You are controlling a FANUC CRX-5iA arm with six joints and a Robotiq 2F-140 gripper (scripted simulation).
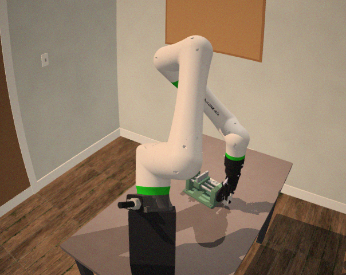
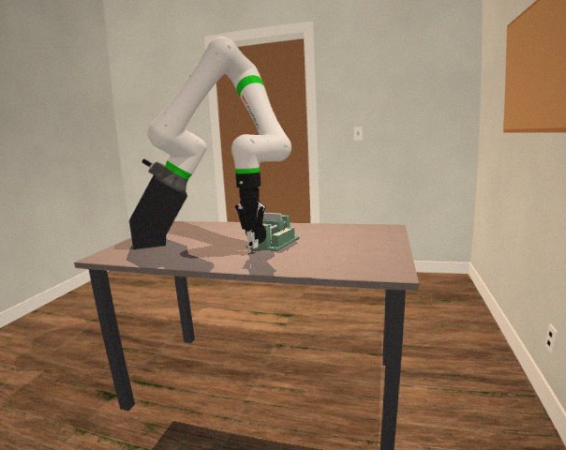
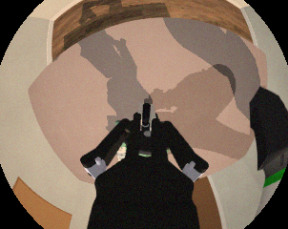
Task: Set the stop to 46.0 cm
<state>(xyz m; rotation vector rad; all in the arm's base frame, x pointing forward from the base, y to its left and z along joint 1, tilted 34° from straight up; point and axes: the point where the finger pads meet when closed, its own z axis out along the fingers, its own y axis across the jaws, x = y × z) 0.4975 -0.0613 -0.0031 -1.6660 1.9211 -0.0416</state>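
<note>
Right now my hand is 20 mm to the right of the black handwheel and 10 mm above it. Round my hand: green stop fixture 170 mm to the left, 30 mm above, 10 mm ahead.
</note>
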